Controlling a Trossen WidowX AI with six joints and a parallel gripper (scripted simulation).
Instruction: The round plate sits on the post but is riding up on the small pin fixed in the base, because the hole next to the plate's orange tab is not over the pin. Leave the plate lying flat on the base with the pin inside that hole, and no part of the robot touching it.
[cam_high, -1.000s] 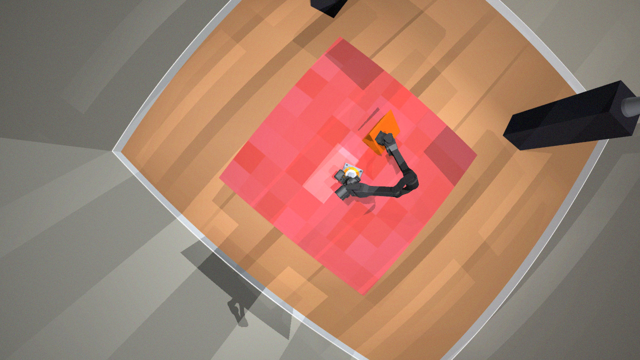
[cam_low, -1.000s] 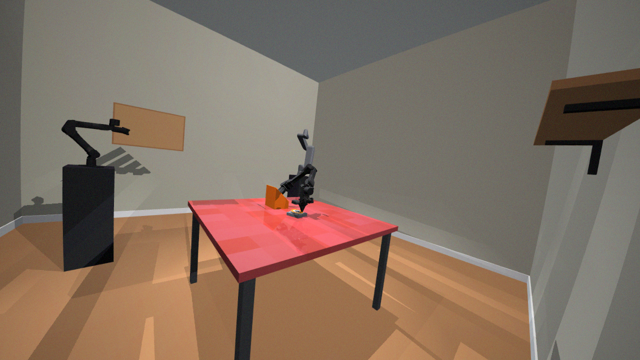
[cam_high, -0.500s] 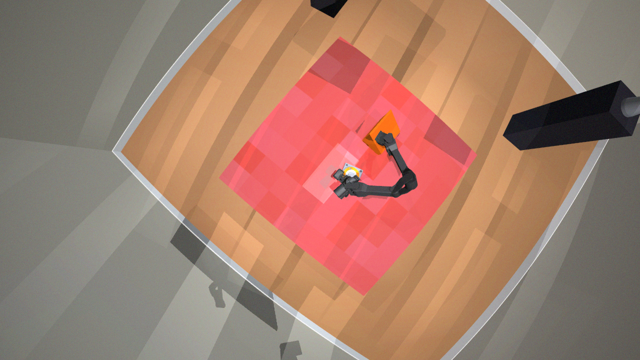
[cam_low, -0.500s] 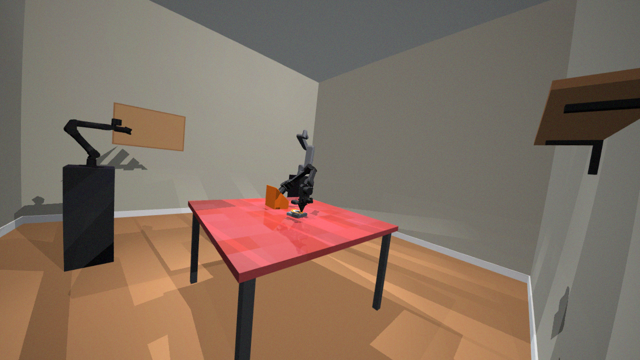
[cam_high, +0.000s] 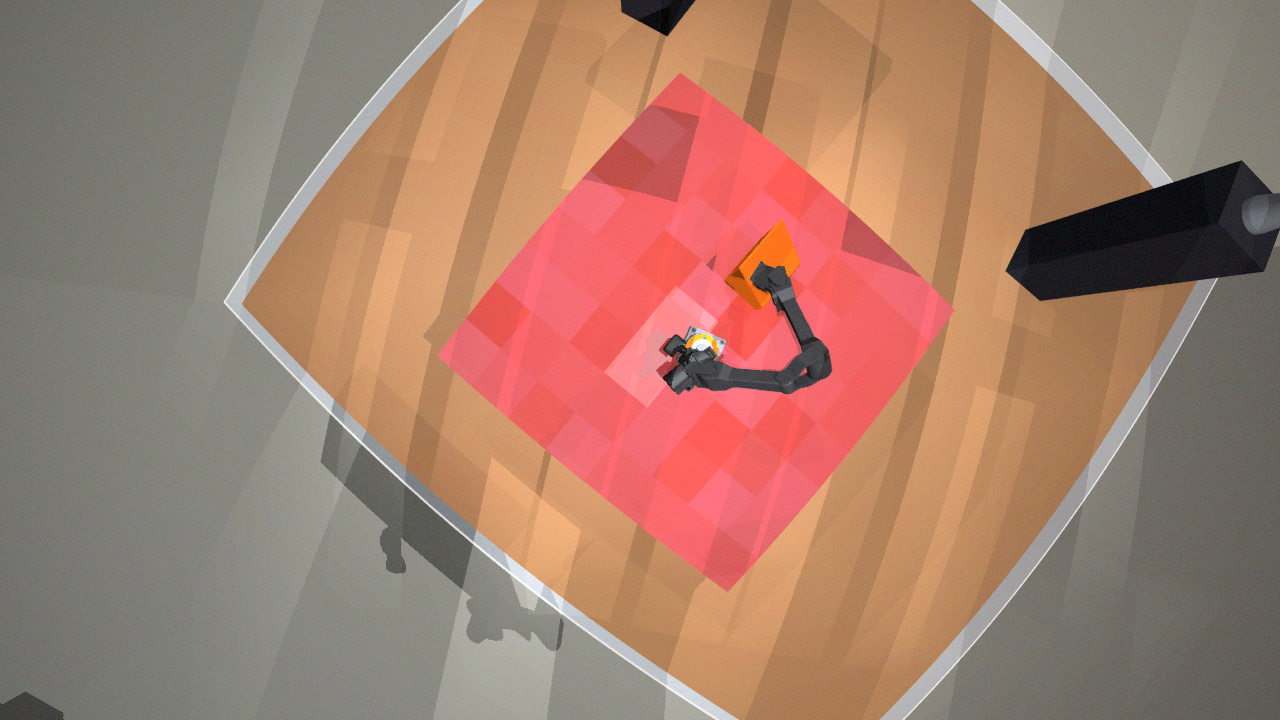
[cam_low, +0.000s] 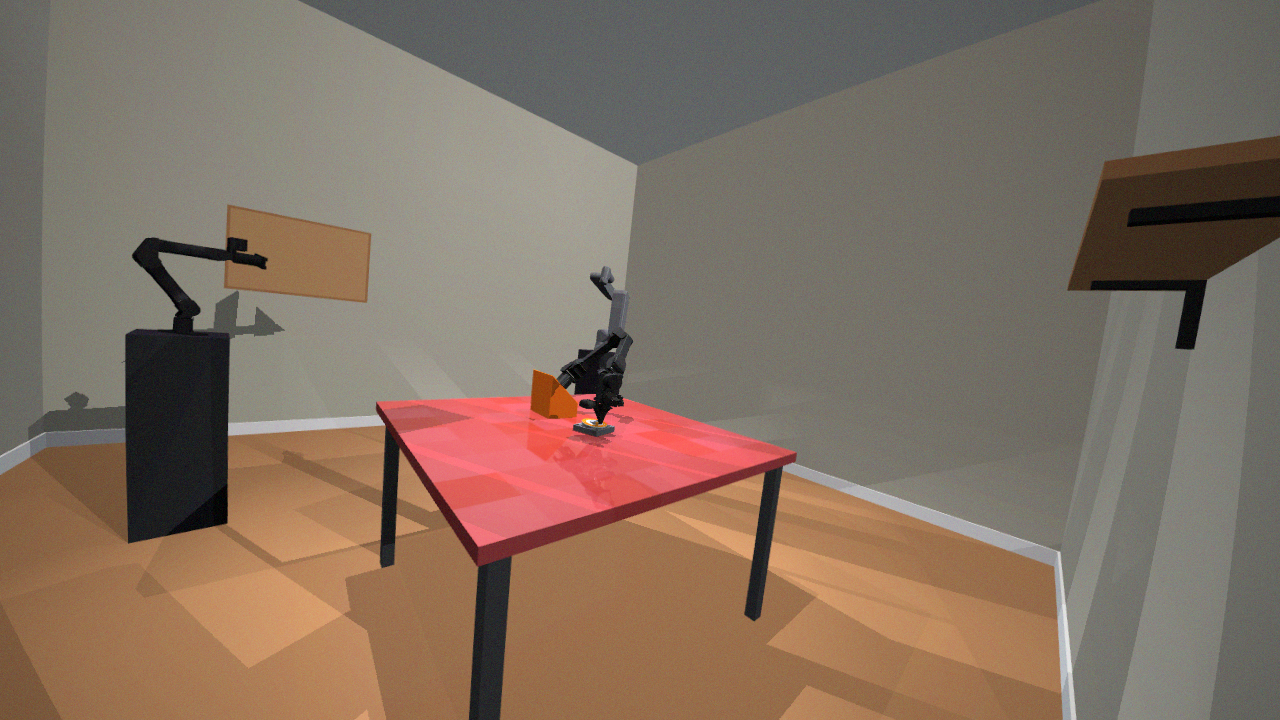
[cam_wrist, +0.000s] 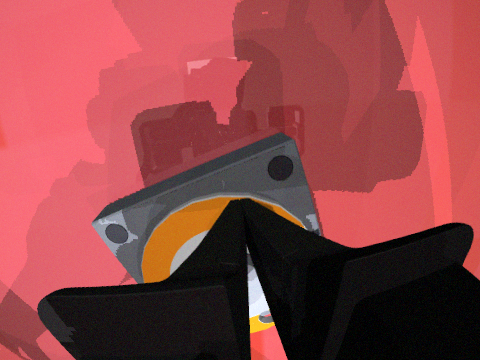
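My gripper tip is 3 cm past the round plate and 1 cm above it. The rest, counted from my gripper tip: grey square base (5 cm behind, 2 cm to the left, 2 cm below).
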